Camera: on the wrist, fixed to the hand. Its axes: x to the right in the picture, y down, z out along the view.
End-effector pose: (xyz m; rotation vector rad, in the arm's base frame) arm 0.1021 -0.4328 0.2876 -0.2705 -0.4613 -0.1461
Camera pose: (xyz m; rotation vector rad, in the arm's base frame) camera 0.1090 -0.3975 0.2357 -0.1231 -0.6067 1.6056
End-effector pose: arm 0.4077 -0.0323 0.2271 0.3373 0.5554 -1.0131
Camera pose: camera 0.4295 0.0242 0.2092 0.7589 -0.4502 0.3831
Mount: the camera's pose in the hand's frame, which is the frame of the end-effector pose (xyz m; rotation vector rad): -0.0204 0.0467 -0.0373 0.4901 -0.4712 1.6031
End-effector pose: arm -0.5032 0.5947 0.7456 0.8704 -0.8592 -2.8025
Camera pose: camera -0.4697 0.5421 0.7555 -0.4608 -1.3878 -1.3217
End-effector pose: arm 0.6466 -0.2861 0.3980 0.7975 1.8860 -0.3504
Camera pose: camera 0.6571 -0.2381 0.4377 2.0214 0.3234 0.0640
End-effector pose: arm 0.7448 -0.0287 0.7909 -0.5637 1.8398 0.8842
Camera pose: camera 0.6988 -0.0286 0.8341 1.5243 1.6968 1.2542
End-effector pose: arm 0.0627 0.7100 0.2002 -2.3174 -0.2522 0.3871
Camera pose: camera 0.0597 0.6471 0.1956 -1.4273 1.3961 1.5138
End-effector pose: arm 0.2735 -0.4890 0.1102 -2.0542 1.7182 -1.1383
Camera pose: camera 0.2137 -0.4728 0.0980 -0.2170 1.7566 -0.3451
